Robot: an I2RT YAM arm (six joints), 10 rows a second.
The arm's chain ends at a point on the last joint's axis. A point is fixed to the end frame.
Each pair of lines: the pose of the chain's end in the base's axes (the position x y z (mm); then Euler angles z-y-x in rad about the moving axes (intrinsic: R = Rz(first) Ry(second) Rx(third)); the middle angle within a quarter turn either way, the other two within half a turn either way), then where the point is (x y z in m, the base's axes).
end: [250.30 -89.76 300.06 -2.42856 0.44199 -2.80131]
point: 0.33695 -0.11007 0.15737
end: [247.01 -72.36 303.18 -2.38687 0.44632 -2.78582]
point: 0.33612 -0.09065 0.16174
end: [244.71 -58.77 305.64 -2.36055 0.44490 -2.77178]
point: 0.33529 -0.07666 0.16508
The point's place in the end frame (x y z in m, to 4 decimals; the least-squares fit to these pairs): 0.0138 -0.0174 0.1667
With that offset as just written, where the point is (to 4 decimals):
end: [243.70 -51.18 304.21 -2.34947 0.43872 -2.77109]
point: 0.3339 -0.0688 0.1634
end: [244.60 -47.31 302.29 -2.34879 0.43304 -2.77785]
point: 0.3337 -0.0646 0.1607
